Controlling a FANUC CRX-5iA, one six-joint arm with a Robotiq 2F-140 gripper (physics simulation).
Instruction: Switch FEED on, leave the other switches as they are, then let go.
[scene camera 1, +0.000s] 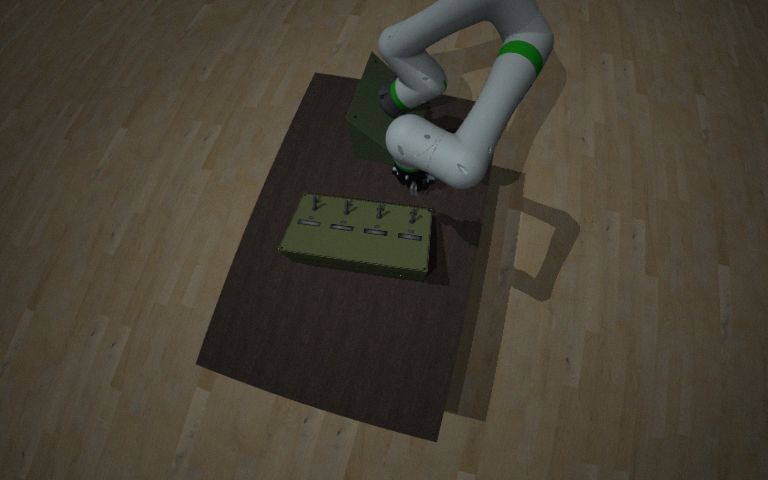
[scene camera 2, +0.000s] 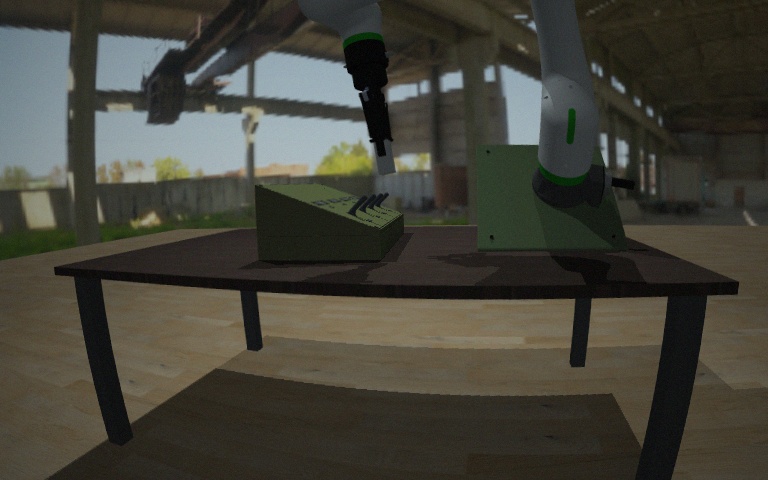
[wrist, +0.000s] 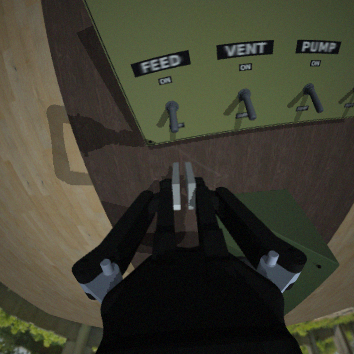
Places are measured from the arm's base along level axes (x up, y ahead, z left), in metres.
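Pixels of known places: gripper, between the fingertips: (scene camera 1: 415, 191) (scene camera 2: 387, 173) (wrist: 181, 171); arm's base, origin of its link: (scene camera 1: 391, 100) (scene camera 2: 560, 185).
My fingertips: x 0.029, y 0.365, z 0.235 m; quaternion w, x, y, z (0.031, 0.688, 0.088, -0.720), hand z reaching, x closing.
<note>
Ahead of a thing's pixels: the offset from my fingertips to its top centre.
The green sloped switch box (scene camera 1: 351, 249) (scene camera 2: 311, 226) (wrist: 125, 30) stands on the table. The FEED lever {dx -0.043, dy +0.060, dz +0.018 m} (scene camera 1: 414, 215) (wrist: 173, 117) is the end one; in the wrist view it points away from its ON label, towards the box's low edge. The VENT lever {dx -0.043, dy +0.088, dz -0.099 m} (scene camera 1: 380, 211) (wrist: 248, 105), the PUMP lever {dx -0.043, dy +0.117, dz -0.216 m} (scene camera 1: 346, 207) (wrist: 314, 98) and a fourth lever {dx -0.043, dy +0.145, dz -0.332 m} (scene camera 1: 314, 203) also point away from the label side. My gripper (scene camera 1: 414, 190) (scene camera 2: 386, 170) (wrist: 181, 171) is shut, with a narrow gap and nothing between the fingertips. It hangs above and off the box's low edge, near the FEED end, apart from the levers.
The arm's green mounting block (scene camera 1: 365, 135) (scene camera 2: 509, 203) (wrist: 280, 215) stands on the dark table (scene camera 1: 317, 339) (scene camera 2: 169, 277) (wrist: 62, 45), beyond the box's lever side. The arm reaches over from it. The table's edge lies beyond the FEED end of the box.
</note>
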